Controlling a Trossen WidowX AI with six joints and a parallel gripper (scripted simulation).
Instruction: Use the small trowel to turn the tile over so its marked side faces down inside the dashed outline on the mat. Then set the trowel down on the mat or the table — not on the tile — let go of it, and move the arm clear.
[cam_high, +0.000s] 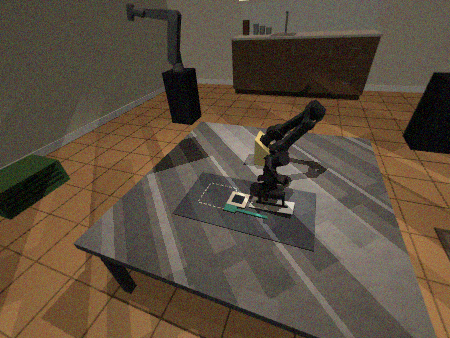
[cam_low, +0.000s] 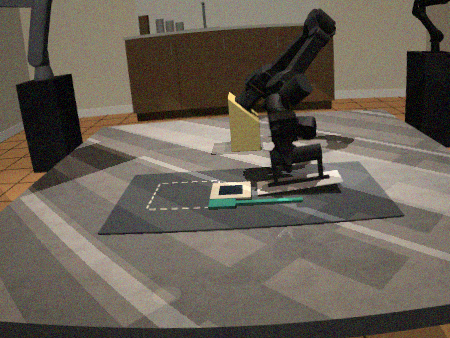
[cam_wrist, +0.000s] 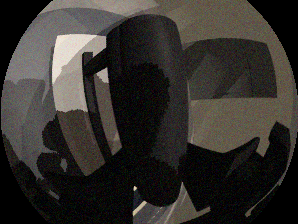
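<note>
My gripper tip is 100 mm to the left of the green trowel, 60 mm above it and 50 mm short of it. Also, from my gripper tip: white flat tool: 30 mm behind, 10 mm below; then cream tile: 140 mm to the right, 60 mm below, 20 mm behind; then dark mat: 100 mm to the right, 80 mm below, 10 mm behind.
</note>
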